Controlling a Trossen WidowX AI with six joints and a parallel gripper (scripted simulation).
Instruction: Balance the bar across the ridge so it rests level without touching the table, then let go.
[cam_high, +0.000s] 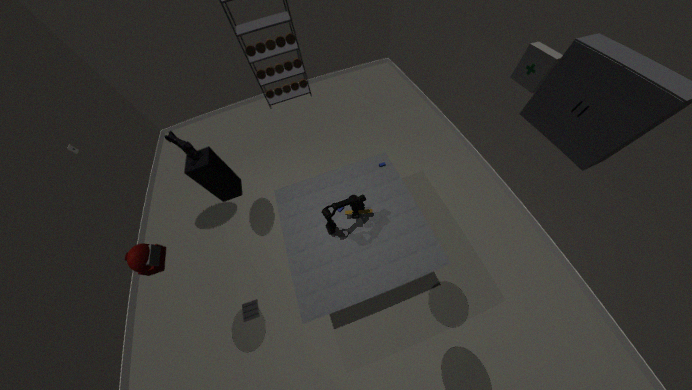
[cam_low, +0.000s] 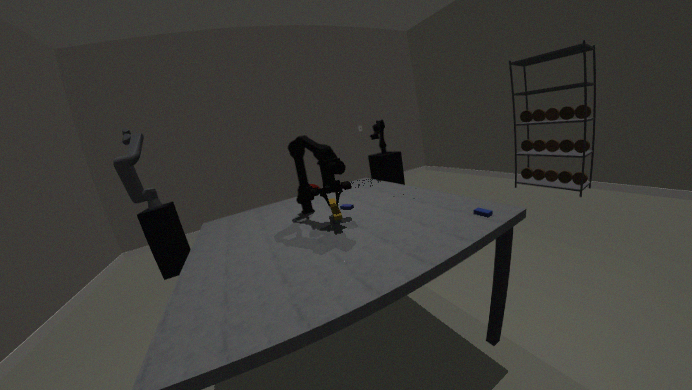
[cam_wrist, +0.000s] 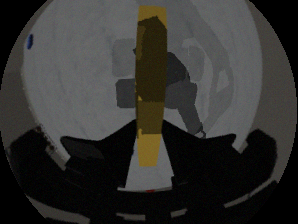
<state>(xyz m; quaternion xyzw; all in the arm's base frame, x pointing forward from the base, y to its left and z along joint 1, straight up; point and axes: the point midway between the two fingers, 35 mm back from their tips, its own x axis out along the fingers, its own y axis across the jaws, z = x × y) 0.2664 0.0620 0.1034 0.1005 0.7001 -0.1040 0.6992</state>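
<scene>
The yellow bar lies 30 mm ahead of my gripper tip and 10 mm to the right of it.
</scene>
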